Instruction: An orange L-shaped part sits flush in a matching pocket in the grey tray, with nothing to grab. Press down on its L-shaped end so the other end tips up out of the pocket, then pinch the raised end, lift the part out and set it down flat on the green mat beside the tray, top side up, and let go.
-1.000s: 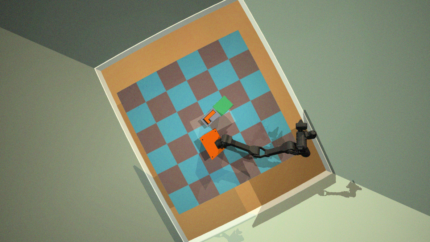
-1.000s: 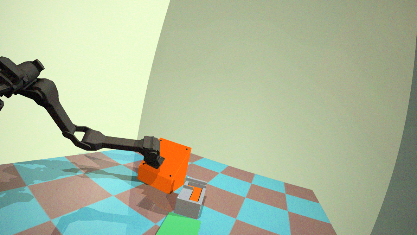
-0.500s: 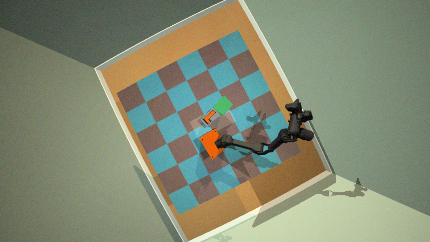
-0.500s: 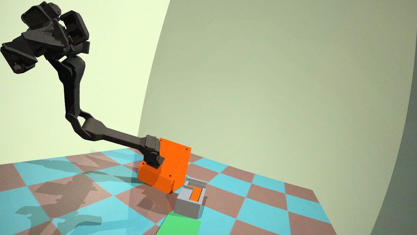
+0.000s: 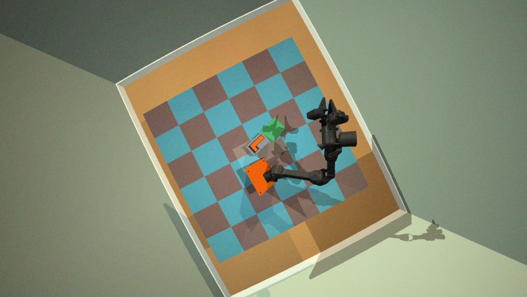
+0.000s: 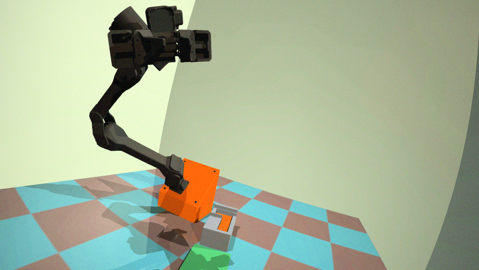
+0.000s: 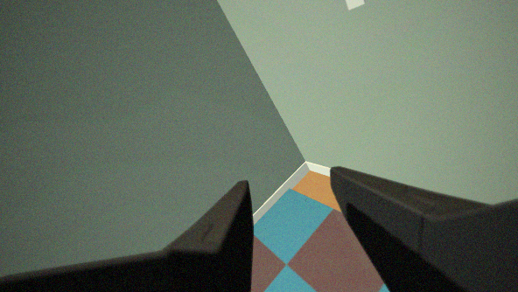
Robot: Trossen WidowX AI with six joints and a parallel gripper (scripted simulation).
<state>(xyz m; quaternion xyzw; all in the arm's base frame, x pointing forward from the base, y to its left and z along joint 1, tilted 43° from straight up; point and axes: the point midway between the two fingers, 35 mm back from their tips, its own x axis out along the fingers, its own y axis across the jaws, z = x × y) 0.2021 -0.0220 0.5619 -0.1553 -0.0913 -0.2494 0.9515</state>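
Right now the orange L-shaped part is 10 mm behind my gripper tip, 380 mm to the left of it and 450 mm below it. The rest, counted from my gripper tip: green mat (30 mm ahead, 220 mm to the left, 510 mm below).
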